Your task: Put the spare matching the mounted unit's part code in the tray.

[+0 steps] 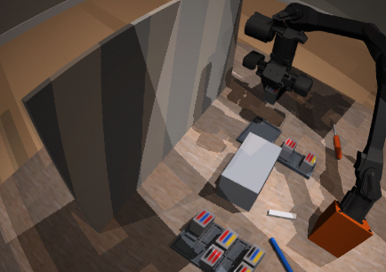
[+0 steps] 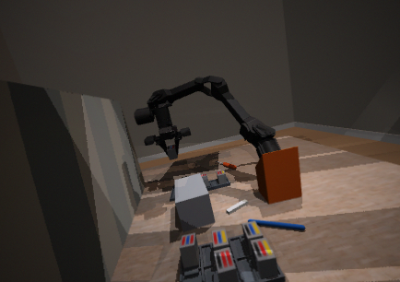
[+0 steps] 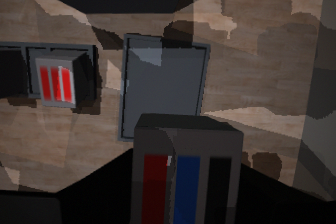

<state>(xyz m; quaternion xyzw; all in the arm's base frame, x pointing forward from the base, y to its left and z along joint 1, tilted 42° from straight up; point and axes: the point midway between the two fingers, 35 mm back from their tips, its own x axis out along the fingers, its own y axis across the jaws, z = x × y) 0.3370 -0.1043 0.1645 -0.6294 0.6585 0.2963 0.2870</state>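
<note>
The dark tray is 160 mm below my gripper tip. Round my gripper tip: grey spare 30 mm above; then dark rack 100 mm behind, 390 mm to the left, 160 mm below; then dark panel 190 mm ahead, 190 mm to the left, 60 mm above.
</note>
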